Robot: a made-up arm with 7 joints.
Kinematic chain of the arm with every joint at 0, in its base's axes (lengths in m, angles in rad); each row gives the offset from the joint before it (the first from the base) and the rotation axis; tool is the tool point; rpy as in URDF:
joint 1: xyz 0 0 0.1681 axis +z
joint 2: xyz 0 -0.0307 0.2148 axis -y
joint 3: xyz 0 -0.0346 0.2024 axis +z
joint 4: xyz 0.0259 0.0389 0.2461 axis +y
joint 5: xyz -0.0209 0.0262 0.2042 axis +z
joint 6: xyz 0 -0.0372 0.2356 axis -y
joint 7: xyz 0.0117 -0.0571 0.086 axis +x
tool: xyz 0 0 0 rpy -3.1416 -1.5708 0
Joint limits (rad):
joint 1: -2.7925..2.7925
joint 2: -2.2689..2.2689
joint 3: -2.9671..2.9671
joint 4: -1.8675..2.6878
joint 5: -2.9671..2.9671
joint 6: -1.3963..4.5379
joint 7: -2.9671..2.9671
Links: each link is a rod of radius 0.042 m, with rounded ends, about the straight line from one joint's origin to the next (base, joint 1, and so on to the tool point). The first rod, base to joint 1, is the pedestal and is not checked.
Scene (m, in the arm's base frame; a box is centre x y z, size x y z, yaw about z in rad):
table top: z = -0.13
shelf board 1: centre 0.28 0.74 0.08 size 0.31 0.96 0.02 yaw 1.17
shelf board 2: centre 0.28 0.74 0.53 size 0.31 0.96 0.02 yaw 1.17
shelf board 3: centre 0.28 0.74 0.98 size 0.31 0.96 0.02 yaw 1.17
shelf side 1: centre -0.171 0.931 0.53 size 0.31 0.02 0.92 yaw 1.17
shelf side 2: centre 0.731 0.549 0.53 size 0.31 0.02 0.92 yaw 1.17
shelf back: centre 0.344 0.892 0.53 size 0.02 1 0.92 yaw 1.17
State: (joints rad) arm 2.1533 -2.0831 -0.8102 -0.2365 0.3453 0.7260 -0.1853
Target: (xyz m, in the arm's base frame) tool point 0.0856 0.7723 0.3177
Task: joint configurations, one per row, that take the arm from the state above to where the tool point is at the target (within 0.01 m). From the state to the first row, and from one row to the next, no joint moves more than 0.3 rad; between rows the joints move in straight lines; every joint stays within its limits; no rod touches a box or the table.
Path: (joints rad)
1: 2.0279 -2.1203 -0.8445 -0.4789 0.5676 0.7025 -0.1392
2: 1.9026 -2.1574 -0.8788 -0.7213 0.7899 0.6789 -0.0931
3: 1.7772 -2.1946 -0.9131 -0.9638 1.0121 0.6554 -0.0471
4: 1.6519 -2.2317 -0.9474 -1.2062 1.2344 0.6318 -0.0010
5: 1.5265 -2.2689 -0.9818 -1.4486 1.4567 0.6083 0.0451
6: 1.4147 -2.2689 -1.0048 -1.4609 1.1847 0.7521 -0.0010
7: 1.3029 -2.2689 -1.0279 -1.4732 0.9126 0.8960 -0.0471
8: 1.1912 -2.2689 -1.0510 -1.4855 0.6406 1.0399 -0.0931
9: 1.0794 -2.2689 -1.0740 -1.4978 0.3685 1.1838 -0.1392
10: 0.9676 -2.2689 -1.0971 -1.5101 0.0964 1.3276 -0.1853
11: 1.1452 -2.2247 -0.8081 -1.2488 0.1724 1.1753 -0.1853
12: 1.3227 -2.1805 -0.5192 -0.9876 0.2483 1.0230 -0.1853

